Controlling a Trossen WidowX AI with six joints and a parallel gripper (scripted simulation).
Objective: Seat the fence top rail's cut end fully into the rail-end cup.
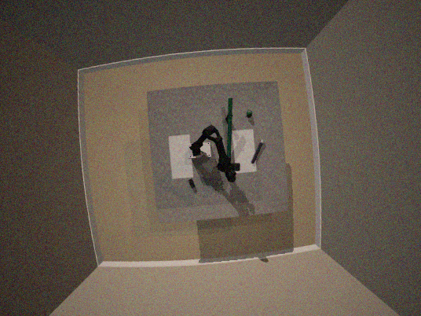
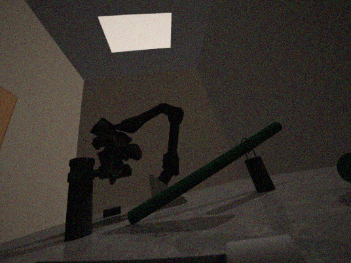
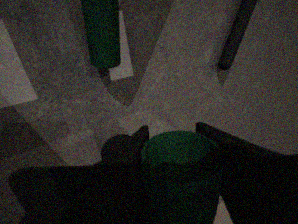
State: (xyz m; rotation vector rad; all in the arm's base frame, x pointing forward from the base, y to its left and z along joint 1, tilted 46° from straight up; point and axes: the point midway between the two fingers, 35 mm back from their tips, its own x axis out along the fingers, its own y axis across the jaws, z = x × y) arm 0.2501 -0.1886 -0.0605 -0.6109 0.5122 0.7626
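My gripper tip is now 2 cm past the rail-end cup, 2 cm to the left of it and 3 cm below it. The rest, counted from my gripper tip: small dark block: 39 cm behind, 8 cm to the right, 11 cm below; small post: 8 cm ahead, 43 cm to the left, 2 cm below.
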